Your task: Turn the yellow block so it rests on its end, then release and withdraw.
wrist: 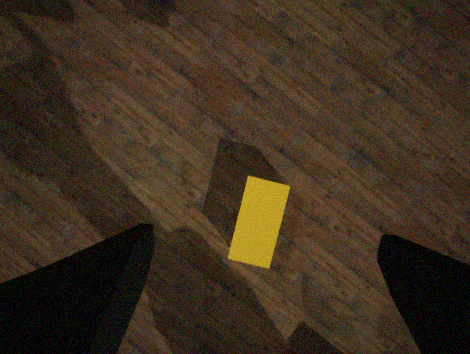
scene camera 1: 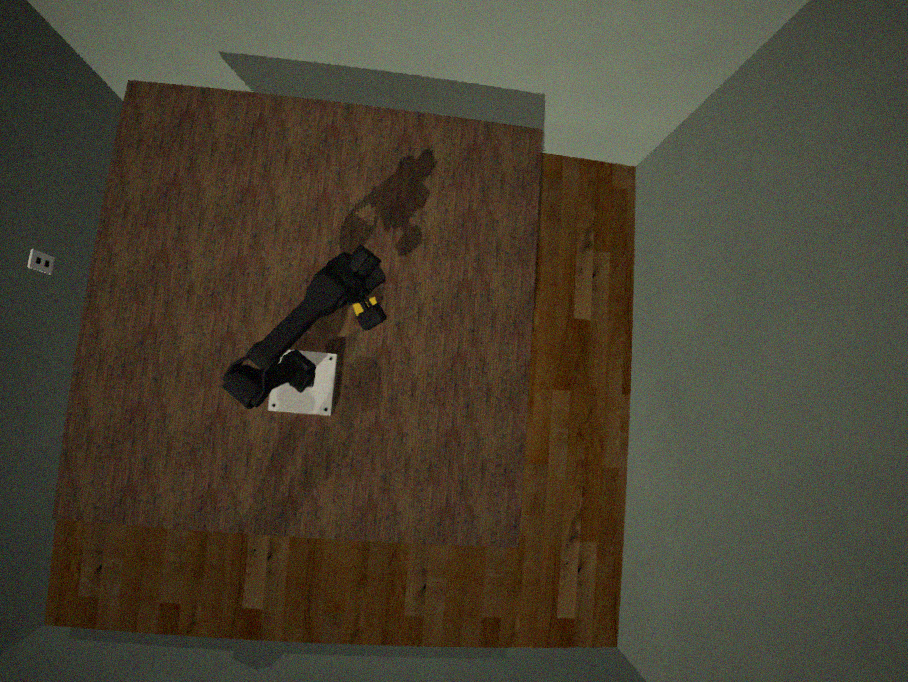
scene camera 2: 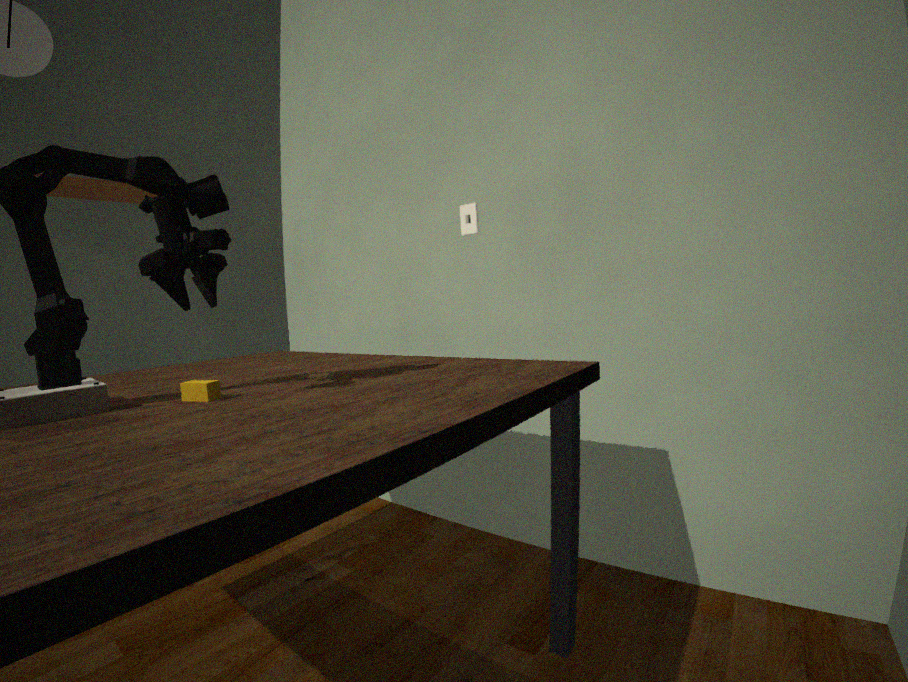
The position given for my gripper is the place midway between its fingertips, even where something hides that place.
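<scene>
My gripper is there in scene camera 2 [scene camera 2: 201, 308], and you'd also find the gripper in the wrist view [wrist: 267, 241] and in scene camera 1 [scene camera 1: 366, 292]. Then there's a yellow block, which I see in scene camera 2 [scene camera 2: 196, 390] and in the wrist view as well [wrist: 263, 202].
</scene>
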